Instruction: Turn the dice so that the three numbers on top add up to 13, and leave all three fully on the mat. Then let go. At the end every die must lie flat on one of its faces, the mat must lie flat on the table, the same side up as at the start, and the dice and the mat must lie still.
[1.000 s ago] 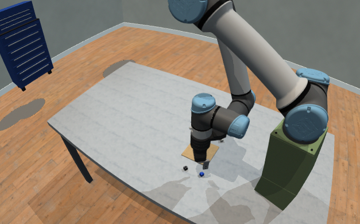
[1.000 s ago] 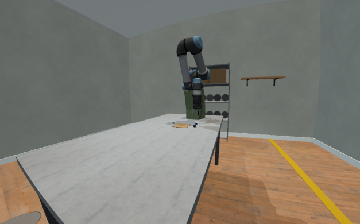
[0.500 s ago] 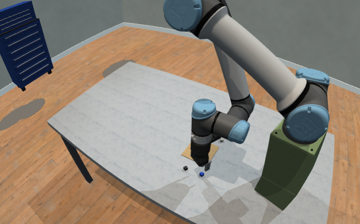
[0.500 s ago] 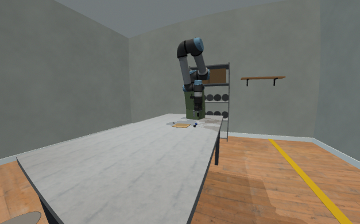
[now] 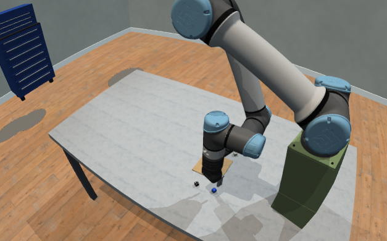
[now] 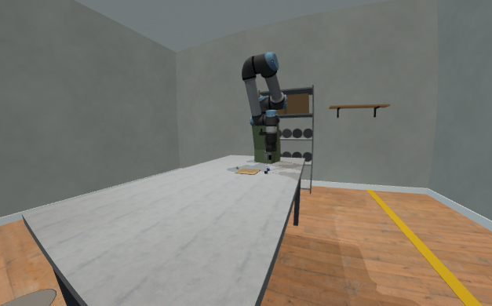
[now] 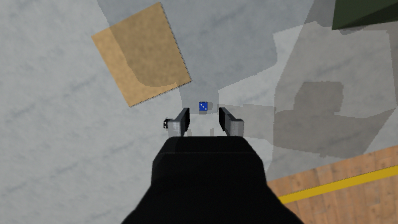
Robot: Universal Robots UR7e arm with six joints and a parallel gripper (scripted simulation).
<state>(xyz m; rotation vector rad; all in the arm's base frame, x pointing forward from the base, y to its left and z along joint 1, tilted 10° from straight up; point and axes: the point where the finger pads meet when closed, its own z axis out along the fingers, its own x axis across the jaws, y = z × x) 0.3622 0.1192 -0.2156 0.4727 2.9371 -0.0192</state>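
Right now my hand is 9 cm above the blue die. The rest, counted from my hand: tan mat (12 cm to the right, 9 cm below, 8 cm ahead); then black die (9 cm below, 8 cm ahead, 1 cm to the left); then white die (24 cm to the right, 9 cm below, 2 cm ahead).
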